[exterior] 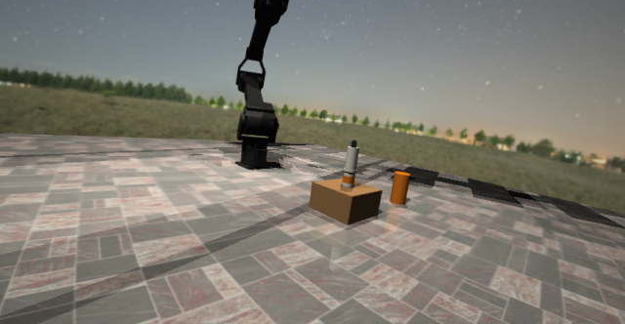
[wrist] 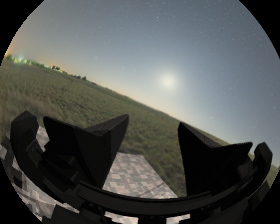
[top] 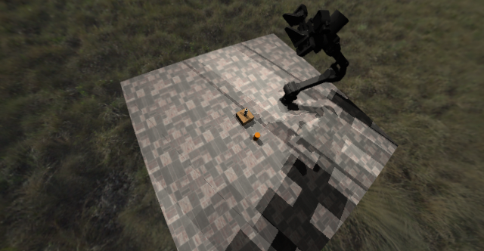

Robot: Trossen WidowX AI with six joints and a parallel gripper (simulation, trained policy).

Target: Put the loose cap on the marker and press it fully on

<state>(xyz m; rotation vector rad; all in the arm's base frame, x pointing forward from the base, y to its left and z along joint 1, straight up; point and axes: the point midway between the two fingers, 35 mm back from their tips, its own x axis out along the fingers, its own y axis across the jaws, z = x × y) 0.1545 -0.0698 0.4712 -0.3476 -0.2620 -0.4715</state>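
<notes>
My gripper tip is 460 mm above the orange cap, 180 mm to the right of it and 140 mm short of it. From my gripper tip the other things lie so: holder block: 460 mm below, 120 mm ahead, 50 mm to the left; then grey marker: 400 mm below, 120 mm ahead, 50 mm to the left.
</notes>
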